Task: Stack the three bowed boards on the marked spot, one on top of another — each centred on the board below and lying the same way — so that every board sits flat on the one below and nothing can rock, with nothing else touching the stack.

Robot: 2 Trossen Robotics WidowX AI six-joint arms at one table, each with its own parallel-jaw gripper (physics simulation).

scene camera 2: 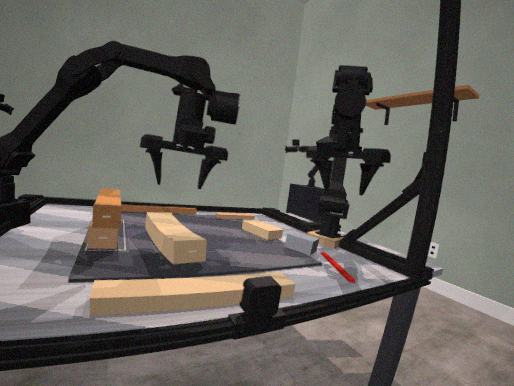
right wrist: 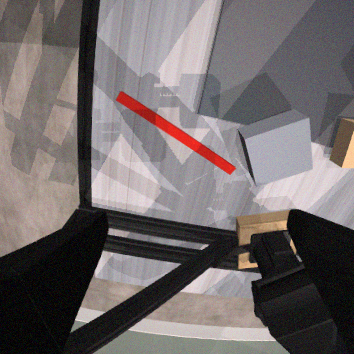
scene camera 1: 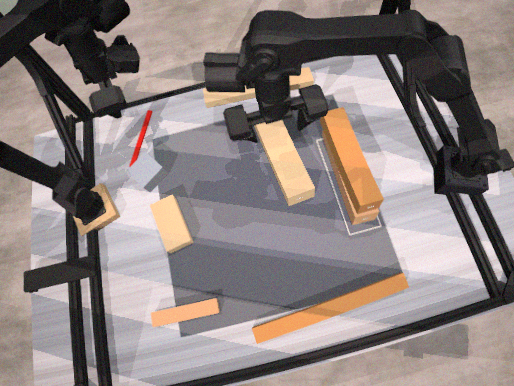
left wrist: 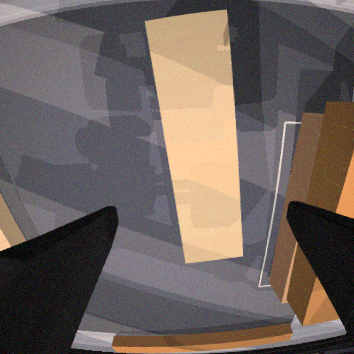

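Pixels of known places: left gripper, fingertip midpoint: (scene camera 2: 179, 186) (scene camera 1: 277, 135) (left wrist: 202, 212); right gripper, fingertip midpoint: (scene camera 2: 343, 192) (right wrist: 198, 219); left arm's base, origin of the base link: (scene camera 1: 465, 166); right arm's base, origin of the base link: (scene camera 2: 328, 234) (right wrist: 269, 245) (scene camera 1: 91, 208).
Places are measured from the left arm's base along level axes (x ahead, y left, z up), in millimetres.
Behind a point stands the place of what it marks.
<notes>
Two orange bowed boards lie one on the other at the white outline (scene camera 1: 331, 185) {x 298, y 62, z -51 mm} (scene camera 2: 125, 235) {x 306, y 40, z -51 mm} (left wrist: 279, 200) {x 299, y 33, z -51 mm}: the lower board (scene camera 1: 365, 218) {x 221, y 144, z -20 mm} (scene camera 2: 104, 239) {x 309, y -78, z -26 mm} and the upper board (scene camera 1: 352, 162) {x 266, y 39, z 35 mm} (scene camera 2: 107, 210) {x 317, y -87, z 34 mm}, lying the same way; exact centring is unclear. A pale bowed board (scene camera 1: 290, 170) {x 397, y 54, z -8 mm} (scene camera 2: 189, 250) {x 479, y -98, z -20 mm} (left wrist: 200, 140) {x 430, y -5, z -9 mm} lies apart on the dark mat, beside them. My left gripper (scene camera 1: 276, 131) {x 430, y 18, z 83 mm} (scene camera 2: 180, 185) {x 430, y 18, z 83 mm} (left wrist: 202, 212) {x 430, y 18, z 83 mm} is open and empty, above the pale board. My right gripper (scene camera 2: 345, 190) {x 797, y -10, z 118 mm} (right wrist: 198, 219) {x 797, y -10, z 118 mm} is open and empty, raised high at the right of scene camera 2.
A long pale beam (scene camera 1: 216, 98) {x 618, y -145, z -33 mm} (scene camera 2: 165, 297) {x 469, y -243, z -37 mm}, a long orange strip (scene camera 1: 330, 307) {x 280, y 340, z -33 mm} (scene camera 2: 160, 209) {x 314, y 342, z -40 mm}, a short strip (scene camera 1: 185, 312) {x 580, y 396, z -36 mm}, a short pale block (scene camera 1: 171, 223) {x 652, y 210, z -24 mm} (scene camera 2: 262, 230) {x 652, y 163, z -31 mm}, a grey block (scene camera 2: 301, 243) {x 738, y 54, z -28 mm} (right wrist: 280, 150) {x 749, y 82, z -17 mm} and a red stick (scene camera 1: 141, 137) {x 806, y -17, z -52 mm} (right wrist: 175, 132) {x 808, y -23, z -52 mm} lie around.
</notes>
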